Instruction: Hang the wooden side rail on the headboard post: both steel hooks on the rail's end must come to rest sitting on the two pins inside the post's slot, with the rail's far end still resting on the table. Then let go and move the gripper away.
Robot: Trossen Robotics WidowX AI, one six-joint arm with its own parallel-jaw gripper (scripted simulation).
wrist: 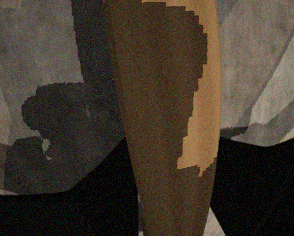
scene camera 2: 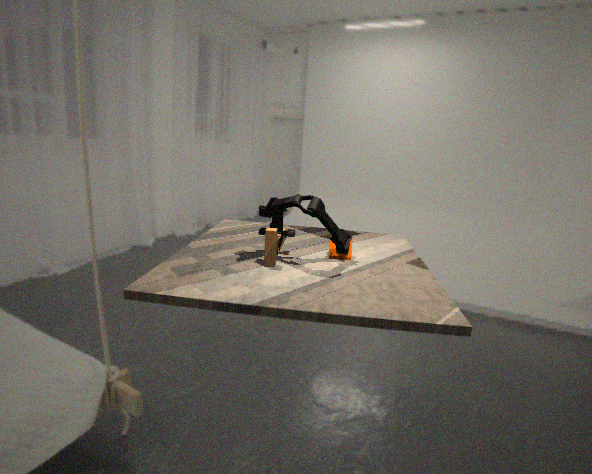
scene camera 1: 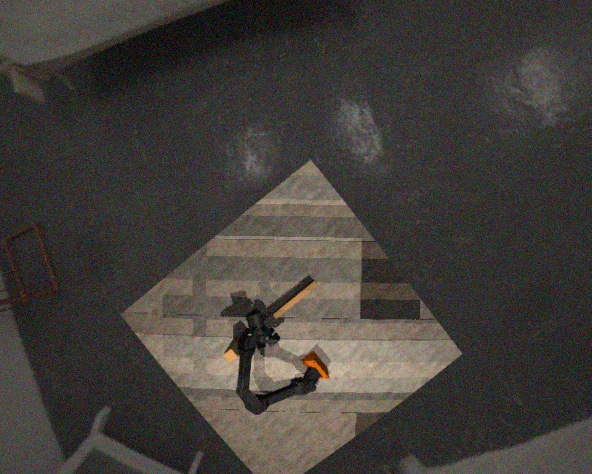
Labels:
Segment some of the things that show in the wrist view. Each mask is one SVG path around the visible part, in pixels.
The gripper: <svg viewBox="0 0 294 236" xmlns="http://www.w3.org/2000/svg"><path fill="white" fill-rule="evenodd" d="M126 138L122 139L111 150L110 154L106 155L101 164L98 164L88 175L85 175L85 178L81 179L80 183L77 182L75 187L69 190L62 191L62 193L60 191L60 193L0 194L0 236L140 236L138 235L138 221L140 221L138 220L138 190ZM219 137L216 179L213 182L213 193L209 208L212 209L219 225L222 226L225 236L294 236L294 138L288 139L287 142L270 145L270 147L269 145L268 147L262 147L262 145L235 142L232 139Z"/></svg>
A wooden side rail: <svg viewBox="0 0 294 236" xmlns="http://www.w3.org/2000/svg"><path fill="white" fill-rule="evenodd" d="M102 0L103 11L105 11L103 15L106 18L107 42L111 52L113 79L115 79L128 152L130 152L133 175L135 175L138 196L140 196L143 215L145 215L148 235L203 236L204 228L206 228L207 215L209 214L209 205L211 205L213 182L216 179L220 102L222 102L222 68L220 68L222 57L220 57L216 0Z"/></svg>

